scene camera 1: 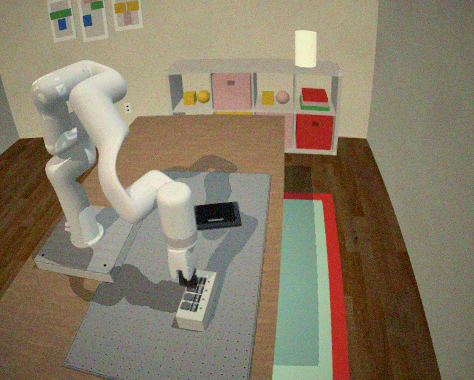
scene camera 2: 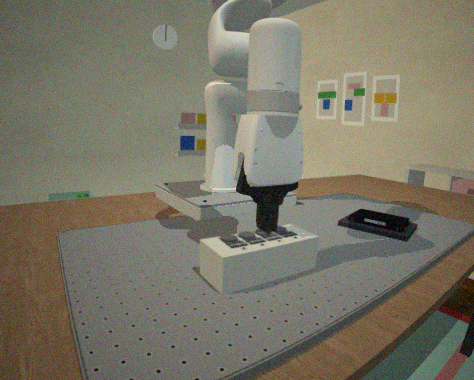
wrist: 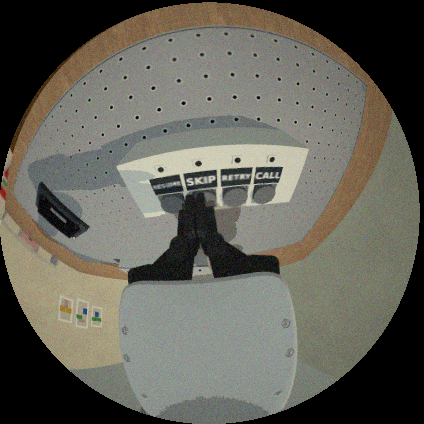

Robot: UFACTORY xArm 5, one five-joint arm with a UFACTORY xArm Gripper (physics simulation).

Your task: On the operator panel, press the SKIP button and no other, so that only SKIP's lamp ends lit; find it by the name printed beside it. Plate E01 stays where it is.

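Places are measured from the arm's base along level axes (x back, y right, z up), in millimetres.
Pixels of known places: gripper, fingertip midpoint: (scene camera 1: 191, 285) (scene camera 2: 266, 229) (wrist: 196, 204); arm's base at its link origin: (scene camera 1: 87, 235) (scene camera 2: 221, 188).
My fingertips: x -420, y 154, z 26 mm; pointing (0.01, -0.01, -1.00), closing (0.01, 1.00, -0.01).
Note:
For each thing: its top centre in the pictures, then the offset to it from my fingertips. Level surfaces: height alone.
- pale operator panel at its top centre: (wrist: 219, 184) (scene camera 2: 262, 236) (scene camera 1: 196, 293) dz -1, dx -19, dy +22 mm
- SKIP button at its top centre: (wrist: 203, 201) dz -1, dx -2, dy +7 mm
- SKIP's lamp at its top centre: (wrist: 198, 163) dz -4, dx -41, dy +7 mm
- black plate at its top centre: (scene camera 2: 379, 218) (wrist: 55, 219) (scene camera 1: 214, 212) dz -35, dx +15, dy -352 mm
- RESUME button at its top centre: (wrist: 172, 205) dz -1, dx -2, dy -23 mm
- RETRY button at its top centre: (wrist: 235, 198) (scene camera 2: 246, 234) dz -1, dx -1, dy +37 mm
- grey perforated mat at its surface level: dz -57 mm
- wooden table at its surface level: dz -70 mm
The pale operator panel (scene camera 1: 192, 322) (scene camera 2: 267, 265) (wrist: 296, 162) has four dark round buttons with printed names: RESUME, SKIP, RETRY and CALL. The SKIP button (wrist: 209, 198) is partly hidden by the fingertips in the wrist view. SKIP's lamp (wrist: 198, 163) looks dark, as do the other lamps. My gripper (scene camera 1: 188, 285) (scene camera 2: 268, 229) (wrist: 196, 204) is shut and empty, pointing down with its tips at the SKIP button, over its RESUME side. Whether they touch or press it is hard to tell. A black plate (scene camera 1: 217, 223) (scene camera 2: 378, 227) (wrist: 64, 214) lies apart from the panel; its label is unreadable.
The RESUME button (wrist: 172, 203) is close beside the fingertips, and the RETRY button (wrist: 235, 195) is on the other side. Panel and plate lie on a grey perforated mat (scene camera 1: 150, 345) (scene camera 2: 150, 310) (wrist: 230, 65) on a wooden table (scene camera 1: 165, 132). The arm's base plate (scene camera 1: 75, 260) stands behind the panel.

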